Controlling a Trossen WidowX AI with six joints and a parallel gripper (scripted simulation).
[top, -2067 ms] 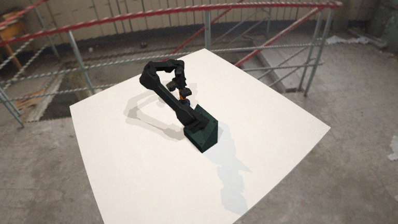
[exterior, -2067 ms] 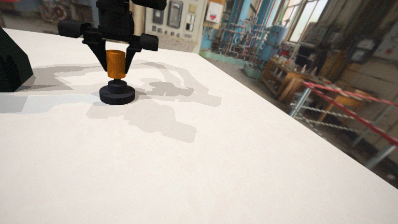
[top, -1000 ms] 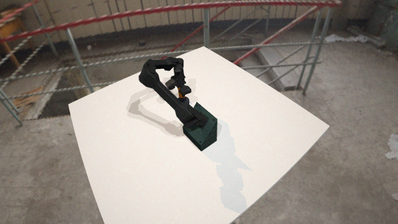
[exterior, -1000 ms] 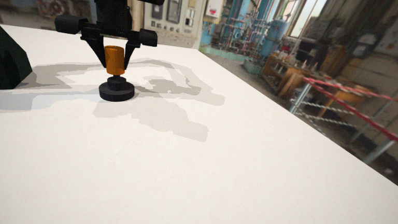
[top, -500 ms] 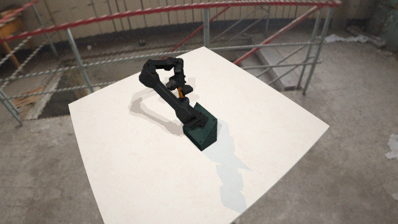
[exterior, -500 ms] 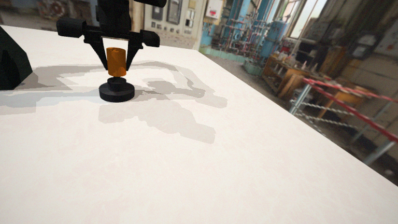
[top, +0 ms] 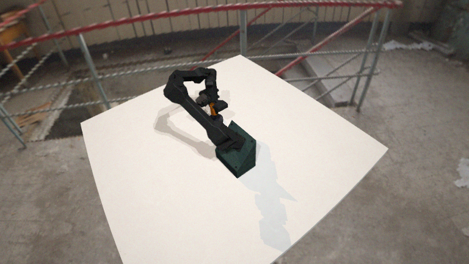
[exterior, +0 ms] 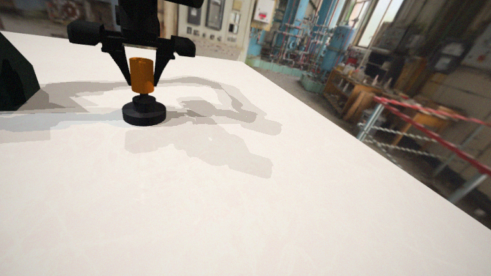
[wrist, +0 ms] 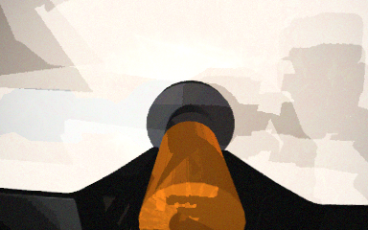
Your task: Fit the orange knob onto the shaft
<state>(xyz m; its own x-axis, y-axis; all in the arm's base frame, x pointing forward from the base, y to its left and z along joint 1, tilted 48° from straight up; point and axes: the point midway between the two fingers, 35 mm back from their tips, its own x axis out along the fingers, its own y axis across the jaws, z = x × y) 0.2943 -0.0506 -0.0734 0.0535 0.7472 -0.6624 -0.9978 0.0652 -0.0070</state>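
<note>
Now: gripper tip 2 cm below the orange knob. Round my gripper tip: dark round pedestal 4 cm below.
</note>
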